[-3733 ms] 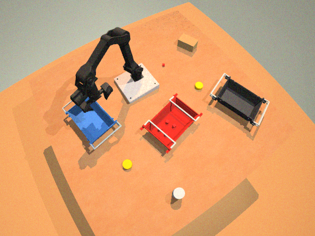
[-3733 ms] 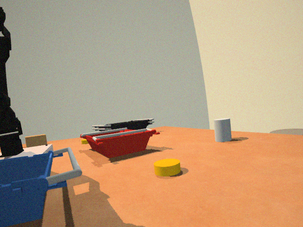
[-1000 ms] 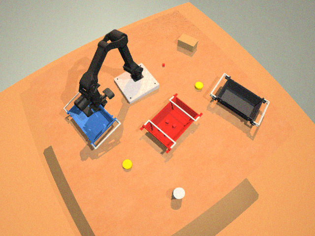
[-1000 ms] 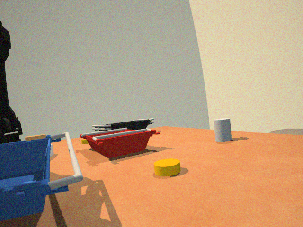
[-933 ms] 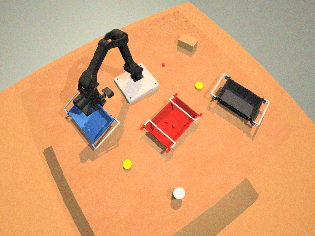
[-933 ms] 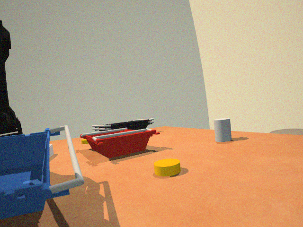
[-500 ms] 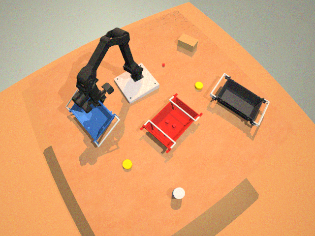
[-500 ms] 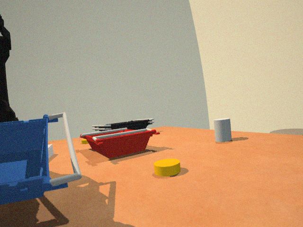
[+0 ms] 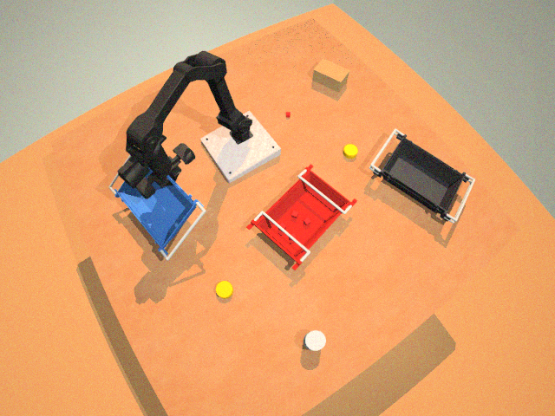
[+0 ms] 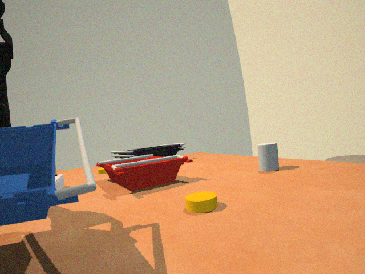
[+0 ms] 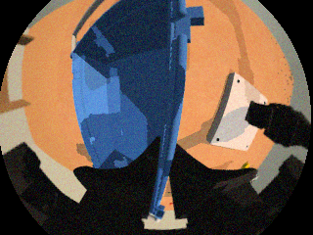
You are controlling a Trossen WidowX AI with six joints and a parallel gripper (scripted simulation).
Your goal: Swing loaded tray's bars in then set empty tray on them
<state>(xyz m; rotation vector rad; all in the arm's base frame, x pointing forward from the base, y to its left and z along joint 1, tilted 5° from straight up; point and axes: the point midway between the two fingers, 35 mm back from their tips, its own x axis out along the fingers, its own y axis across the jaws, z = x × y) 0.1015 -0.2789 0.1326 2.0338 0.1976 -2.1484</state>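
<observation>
My gripper tip is 20 mm short of the blue tray and 70 mm to the left of it. Also, from my gripper tip: tan box (170 mm behind, 730 mm to the left, 80 mm below); then red cube (100 mm behind, 480 mm to the left, 100 mm below).
</observation>
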